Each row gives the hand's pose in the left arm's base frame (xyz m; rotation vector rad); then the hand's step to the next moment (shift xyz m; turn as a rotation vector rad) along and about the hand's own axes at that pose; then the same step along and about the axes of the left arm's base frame.
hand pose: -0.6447 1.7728 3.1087 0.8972 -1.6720 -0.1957
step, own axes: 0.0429 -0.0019 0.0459 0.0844 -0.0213 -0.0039
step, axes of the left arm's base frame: -0.0416 -0.0439 0.0171 0.0100 -0.0679 0.0536
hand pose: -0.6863 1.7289 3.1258 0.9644 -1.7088 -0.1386
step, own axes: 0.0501 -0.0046 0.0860 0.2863 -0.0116 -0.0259
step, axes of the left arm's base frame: -0.0733 -0.0675 0.0027 0.0130 -0.1858 0.2193
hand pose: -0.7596 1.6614 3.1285 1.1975 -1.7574 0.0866
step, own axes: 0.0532 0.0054 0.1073 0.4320 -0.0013 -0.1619
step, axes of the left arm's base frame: -0.0778 -0.0899 -0.0151 0.0893 -0.2070 0.4025
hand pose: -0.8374 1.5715 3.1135 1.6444 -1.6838 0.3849
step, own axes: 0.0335 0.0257 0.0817 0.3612 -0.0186 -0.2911
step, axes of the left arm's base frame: -0.0452 -0.0758 -0.0259 0.1368 -0.0711 0.4379
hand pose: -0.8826 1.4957 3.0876 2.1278 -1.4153 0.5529
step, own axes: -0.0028 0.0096 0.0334 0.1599 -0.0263 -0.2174
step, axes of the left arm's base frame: -0.0083 -0.0218 -0.0259 0.0731 0.0294 0.2595
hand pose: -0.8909 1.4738 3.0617 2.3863 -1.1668 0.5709
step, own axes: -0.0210 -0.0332 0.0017 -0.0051 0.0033 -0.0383
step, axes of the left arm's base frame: 0.0153 0.0310 -0.0188 -0.0123 0.0219 0.0296
